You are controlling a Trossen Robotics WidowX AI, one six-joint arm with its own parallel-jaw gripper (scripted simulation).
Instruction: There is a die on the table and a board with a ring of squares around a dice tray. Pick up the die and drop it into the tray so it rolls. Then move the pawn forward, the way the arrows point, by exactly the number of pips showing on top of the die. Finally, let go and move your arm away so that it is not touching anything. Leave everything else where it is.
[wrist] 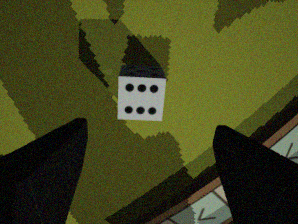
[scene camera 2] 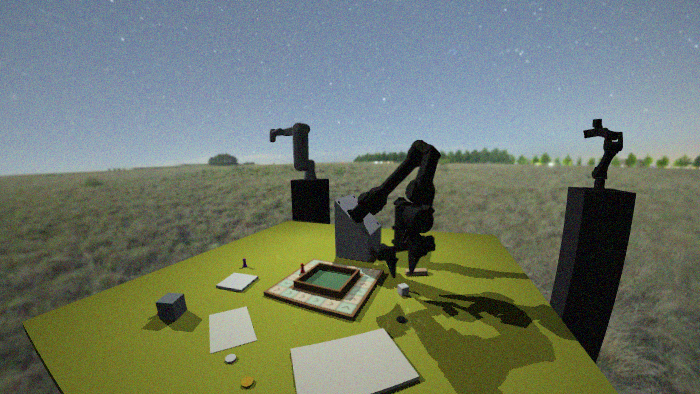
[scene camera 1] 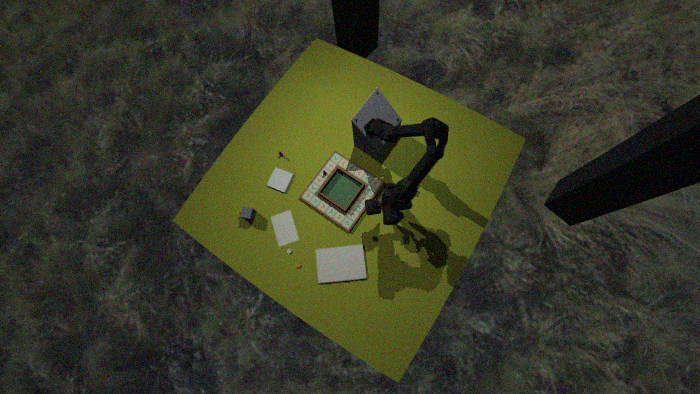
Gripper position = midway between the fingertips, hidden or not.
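Green dice tray (scene camera 1: 341, 188). My gripper (scene camera 2: 402, 275) (wrist: 152, 132), open, holding nothing.
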